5 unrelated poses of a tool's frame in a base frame.
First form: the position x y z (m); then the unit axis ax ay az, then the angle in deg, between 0 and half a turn.
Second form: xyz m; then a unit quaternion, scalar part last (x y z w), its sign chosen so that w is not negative. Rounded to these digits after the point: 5 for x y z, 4 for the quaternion.
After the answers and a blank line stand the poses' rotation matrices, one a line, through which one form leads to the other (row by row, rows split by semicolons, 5 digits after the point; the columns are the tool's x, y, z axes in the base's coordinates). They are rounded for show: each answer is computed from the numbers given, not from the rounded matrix.
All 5 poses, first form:
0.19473 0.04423 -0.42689 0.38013 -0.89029 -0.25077 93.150
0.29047 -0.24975 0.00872 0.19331 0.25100 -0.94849 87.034
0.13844 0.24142 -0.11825 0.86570 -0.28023 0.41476 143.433
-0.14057 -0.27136 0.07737 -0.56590 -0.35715 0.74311 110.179
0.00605 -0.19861 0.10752 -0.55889 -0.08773 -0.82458 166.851
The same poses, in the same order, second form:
0.19473 0.04423 -0.42689 0.2761 -0.6466 -0.1821 0.6874
0.29047 -0.24975 0.00872 0.1331 0.1728 -0.6531 0.7252
0.13844 0.24142 -0.11825 0.8220 -0.2661 0.3938 0.3137
-0.14057 -0.27136 0.07737 -0.4641 -0.2929 0.6094 0.5723
0.00605 -0.19861 0.10752 -0.5552 -0.0872 -0.8192 0.1145

0.09749 -0.10663 -0.98951; -0.60741 0.78122 -0.14403; 0.78838 0.61508 0.01139
0.08718 0.99323 0.07680; -0.90121 0.11148 -0.41880; -0.42453 -0.03270 0.90482
0.54821 -0.68454 0.48049; -0.19034 -0.66156 -0.72533; 0.81440 0.30617 -0.49297
0.08575 -0.42567 -0.90081; 0.96932 -0.17340 0.17421; -0.23036 -0.88811 0.39774
-0.35725 0.28436 0.88967; -0.09080 -0.95859 0.26993; 0.92959 0.01565 0.36827

